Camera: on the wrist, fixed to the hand. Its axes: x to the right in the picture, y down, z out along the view.
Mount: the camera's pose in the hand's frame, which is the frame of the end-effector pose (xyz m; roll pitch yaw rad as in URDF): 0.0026 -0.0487 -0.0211 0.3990 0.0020 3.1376
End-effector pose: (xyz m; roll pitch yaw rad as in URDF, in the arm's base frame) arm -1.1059 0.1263 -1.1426 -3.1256 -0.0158 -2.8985
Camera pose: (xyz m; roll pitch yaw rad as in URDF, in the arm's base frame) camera -1.0964 0.0788 -1.1207 -2.7585 0.0139 0.2471
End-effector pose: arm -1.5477 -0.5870 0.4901 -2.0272 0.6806 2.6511
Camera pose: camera -1.5801 -0.5726 0.5297 2.4233 -0.6779 -0.4859
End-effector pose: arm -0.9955 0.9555 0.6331 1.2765 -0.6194 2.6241
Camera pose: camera -1.0269 0.9664 0.5917 -0.8797 0.6162 -0.5213
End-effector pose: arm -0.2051 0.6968 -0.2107 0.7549 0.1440 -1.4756
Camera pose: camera -0.2264 0.6992 -0.2593 -0.3553 -0.1453 1.6617
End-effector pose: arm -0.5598 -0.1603 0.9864 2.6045 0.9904 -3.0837
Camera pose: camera -0.5525 -0.2126 0.9805 -2.2092 -0.9942 0.0623
